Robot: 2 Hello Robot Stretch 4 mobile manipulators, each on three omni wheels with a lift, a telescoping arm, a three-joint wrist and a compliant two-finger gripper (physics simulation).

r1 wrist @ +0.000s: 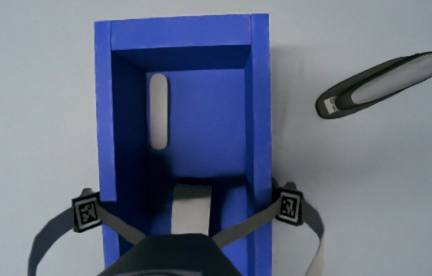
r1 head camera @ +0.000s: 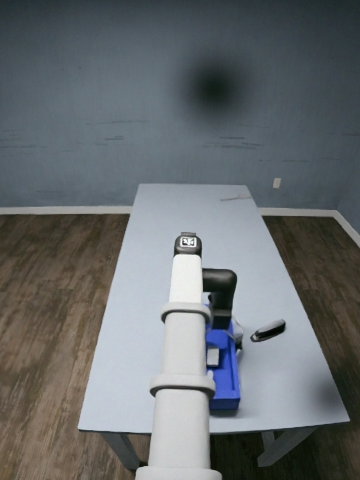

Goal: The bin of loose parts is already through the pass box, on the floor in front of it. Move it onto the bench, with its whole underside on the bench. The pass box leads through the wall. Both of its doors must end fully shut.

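The blue bin of loose parts [r1 head camera: 224, 403] [r1 wrist: 261, 125] is upright over the near part of the bench [r1 head camera: 150, 225] [r1 wrist: 45, 125], inside the bench's edges as seen from above. Whether its underside touches the bench top cannot be made out. A grey rounded bar [r1 wrist: 159, 112] and a pale block [r1 head camera: 213, 357] [r1 wrist: 191, 210] lie inside it. The r1 gripper [r1 head camera: 218, 345] [r1 wrist: 187, 207] is shut on the bin, one fingertip against each long outer wall; the arm hides the left fingertip in the head view. The r2 gripper, the pass box and its doors do not show.
A dark elongated object with a grey face [r1 head camera: 268, 331] [r1 wrist: 380, 82] lies on the bench right of the bin. A small thin object [r1 head camera: 235, 198] lies near the bench's far right corner. A blue wall [r1 head camera: 100, 100] stands behind the bench.
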